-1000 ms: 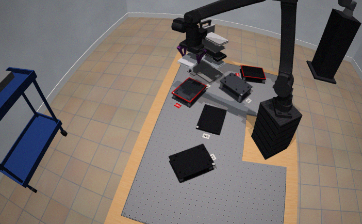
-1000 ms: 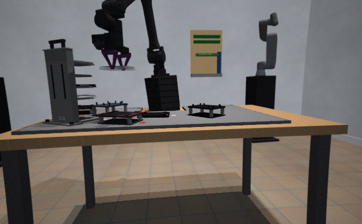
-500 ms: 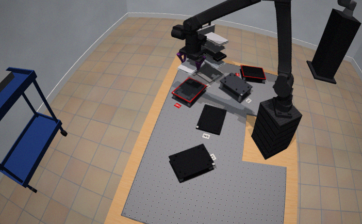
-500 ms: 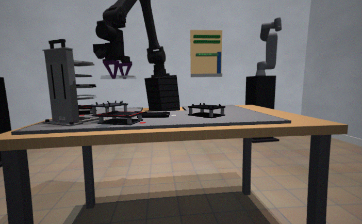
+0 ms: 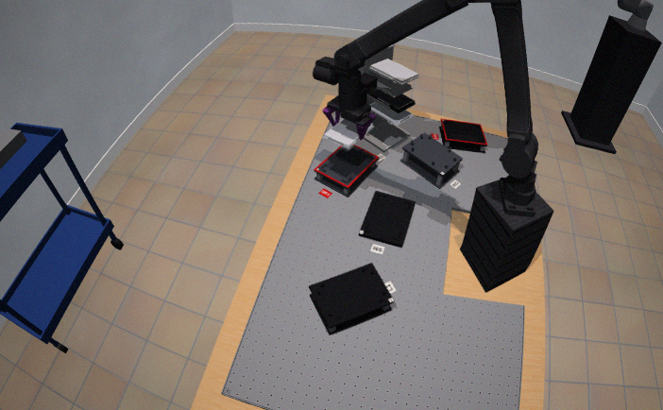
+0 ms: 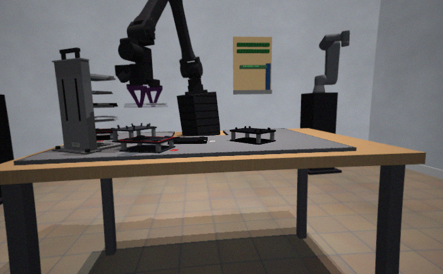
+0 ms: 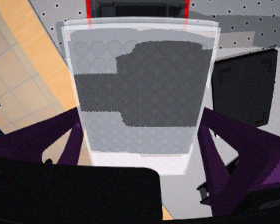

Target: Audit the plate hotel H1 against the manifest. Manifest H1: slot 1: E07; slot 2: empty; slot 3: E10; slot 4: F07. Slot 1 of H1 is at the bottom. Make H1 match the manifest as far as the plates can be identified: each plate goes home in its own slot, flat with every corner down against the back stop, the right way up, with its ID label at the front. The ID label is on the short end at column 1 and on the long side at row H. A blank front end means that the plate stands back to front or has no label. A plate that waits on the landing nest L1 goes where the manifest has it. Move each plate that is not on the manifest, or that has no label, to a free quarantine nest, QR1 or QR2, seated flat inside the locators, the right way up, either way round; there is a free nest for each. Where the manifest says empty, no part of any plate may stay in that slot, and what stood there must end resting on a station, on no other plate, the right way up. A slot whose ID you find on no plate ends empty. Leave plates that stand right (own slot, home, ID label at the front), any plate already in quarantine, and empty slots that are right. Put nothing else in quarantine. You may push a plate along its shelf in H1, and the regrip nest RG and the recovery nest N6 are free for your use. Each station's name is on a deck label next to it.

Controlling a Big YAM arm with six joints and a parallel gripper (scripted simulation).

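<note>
The red-rimmed quarantine nest is 130 mm below my hand. Round my hand: H1 deck label: 170 mm below, 90 mm to the right, 90 mm behind; dark plate: 200 mm to the right, 110 mm behind; grey plate hotel H1: 250 mm to the right, 50 mm behind, 10 mm below.
</note>
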